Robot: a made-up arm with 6 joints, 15 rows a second.
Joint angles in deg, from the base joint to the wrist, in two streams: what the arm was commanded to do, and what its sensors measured. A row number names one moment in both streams.
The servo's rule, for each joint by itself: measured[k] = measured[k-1] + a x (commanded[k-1-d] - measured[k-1]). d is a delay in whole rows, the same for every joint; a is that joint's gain. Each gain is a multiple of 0.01, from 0.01 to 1. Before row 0 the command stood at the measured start. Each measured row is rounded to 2 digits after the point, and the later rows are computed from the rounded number. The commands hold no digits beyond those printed.
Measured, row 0:
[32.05, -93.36, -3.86, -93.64, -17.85, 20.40]
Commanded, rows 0 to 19:
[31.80, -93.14, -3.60, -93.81, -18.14, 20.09]
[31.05, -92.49, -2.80, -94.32, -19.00, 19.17]
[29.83, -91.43, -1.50, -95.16, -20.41, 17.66]
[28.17, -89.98, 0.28, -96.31, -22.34, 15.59]
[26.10, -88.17, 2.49, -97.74, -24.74, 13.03]
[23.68, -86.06, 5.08, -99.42, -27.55, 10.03]
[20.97, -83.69, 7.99, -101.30, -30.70, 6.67]
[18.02, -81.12, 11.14, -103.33, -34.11, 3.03]
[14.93, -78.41, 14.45, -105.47, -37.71, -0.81]
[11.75, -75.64, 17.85, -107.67, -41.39, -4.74]
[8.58, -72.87, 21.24, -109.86, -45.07, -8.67]
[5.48, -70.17, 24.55, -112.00, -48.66, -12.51]
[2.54, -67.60, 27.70, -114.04, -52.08, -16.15]
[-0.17, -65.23, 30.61, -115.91, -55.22, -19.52]
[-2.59, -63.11, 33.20, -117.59, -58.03, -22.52]
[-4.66, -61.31, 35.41, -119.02, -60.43, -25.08]
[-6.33, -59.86, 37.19, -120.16, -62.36, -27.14]
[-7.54, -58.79, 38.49, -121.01, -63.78, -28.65]
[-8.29, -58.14, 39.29, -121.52, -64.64, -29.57]
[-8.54, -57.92, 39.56, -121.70, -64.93, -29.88]
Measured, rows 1 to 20:
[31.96, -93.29, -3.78, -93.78, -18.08, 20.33]
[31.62, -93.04, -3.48, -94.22, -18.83, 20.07]
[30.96, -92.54, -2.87, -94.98, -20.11, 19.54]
[29.93, -91.75, -1.89, -96.06, -21.92, 18.67]
[28.51, -90.64, -0.53, -97.42, -24.20, 17.43]
[26.72, -89.22, 1.21, -99.04, -26.91, 15.80]
[24.59, -87.51, 3.31, -100.87, -29.98, 13.79]
[22.16, -85.53, 5.74, -102.86, -33.33, 11.42]
[19.48, -83.32, 8.44, -104.97, -36.88, 8.73]
[16.62, -80.94, 11.36, -107.16, -40.53, 5.77]
[13.65, -78.44, 14.42, -109.35, -44.21, 2.59]
[10.63, -75.88, 17.56, -111.50, -47.81, -0.73]
[7.64, -73.31, 20.70, -113.56, -51.27, -4.12]
[4.75, -70.81, 23.77, -115.46, -54.47, -7.51]
[2.03, -68.42, 26.69, -117.19, -57.35, -10.81]
[-0.45, -66.22, 29.39, -118.67, -59.84, -13.95]
[-2.63, -64.25, 31.81, -119.88, -61.88, -16.85]
[-4.45, -62.56, 33.88, -120.80, -63.42, -19.45]
[-5.87, -61.19, 35.56, -121.38, -64.41, -21.68]
[-6.86, -60.18, 36.80, -121.64, -64.83, -23.48]
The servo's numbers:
d 0
a 0.37 0.31 0.31 0.81 0.81 0.22

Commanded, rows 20 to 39:
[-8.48, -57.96, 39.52, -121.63, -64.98, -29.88]
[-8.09, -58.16, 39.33, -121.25, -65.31, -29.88]
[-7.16, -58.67, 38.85, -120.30, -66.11, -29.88]
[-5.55, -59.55, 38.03, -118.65, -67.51, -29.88]
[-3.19, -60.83, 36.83, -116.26, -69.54, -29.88]
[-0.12, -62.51, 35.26, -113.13, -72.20, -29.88]
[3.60, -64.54, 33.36, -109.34, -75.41, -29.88]
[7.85, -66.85, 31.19, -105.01, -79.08, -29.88]
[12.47, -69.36, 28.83, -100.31, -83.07, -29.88]
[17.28, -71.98, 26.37, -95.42, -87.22, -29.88]
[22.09, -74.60, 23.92, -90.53, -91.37, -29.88]
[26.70, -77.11, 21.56, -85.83, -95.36, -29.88]
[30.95, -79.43, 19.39, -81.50, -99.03, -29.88]
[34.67, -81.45, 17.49, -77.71, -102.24, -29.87]
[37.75, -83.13, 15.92, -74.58, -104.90, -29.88]
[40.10, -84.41, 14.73, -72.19, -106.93, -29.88]
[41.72, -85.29, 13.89, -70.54, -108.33, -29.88]
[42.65, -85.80, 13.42, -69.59, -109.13, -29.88]
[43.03, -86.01, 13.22, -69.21, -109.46, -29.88]
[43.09, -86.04, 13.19, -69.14, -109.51, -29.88]
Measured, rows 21 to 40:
[-7.46, -59.49, 37.64, -121.63, -64.95, -24.89]
[-7.69, -59.08, 38.16, -121.32, -65.24, -25.99]
[-7.49, -58.95, 38.37, -120.49, -65.94, -26.85]
[-6.77, -59.14, 38.26, -119.00, -67.21, -27.52]
[-5.45, -59.66, 37.82, -116.78, -69.10, -28.04]
[-3.48, -60.54, 37.03, -113.82, -71.61, -28.44]
[-0.86, -61.78, 35.89, -110.19, -74.69, -28.76]
[2.36, -63.35, 34.43, -105.99, -78.25, -29.01]
[6.10, -65.21, 32.69, -101.39, -82.15, -29.20]
[10.24, -67.31, 30.73, -96.55, -86.26, -29.35]
[14.62, -69.57, 28.62, -91.67, -90.40, -29.47]
[19.09, -71.91, 26.43, -86.94, -94.42, -29.56]
[23.48, -74.24, 24.25, -82.53, -98.15, -29.63]
[27.62, -76.48, 22.15, -78.63, -101.46, -29.68]
[31.37, -78.54, 20.22, -75.35, -104.25, -29.72]
[34.60, -80.36, 18.52, -72.79, -106.42, -29.76]
[37.23, -81.89, 17.08, -70.97, -107.97, -29.79]
[39.24, -83.10, 15.95, -69.85, -108.91, -29.81]
[40.64, -84.00, 15.10, -69.33, -109.36, -29.83]
[41.55, -84.63, 14.51, -69.18, -109.48, -29.84]

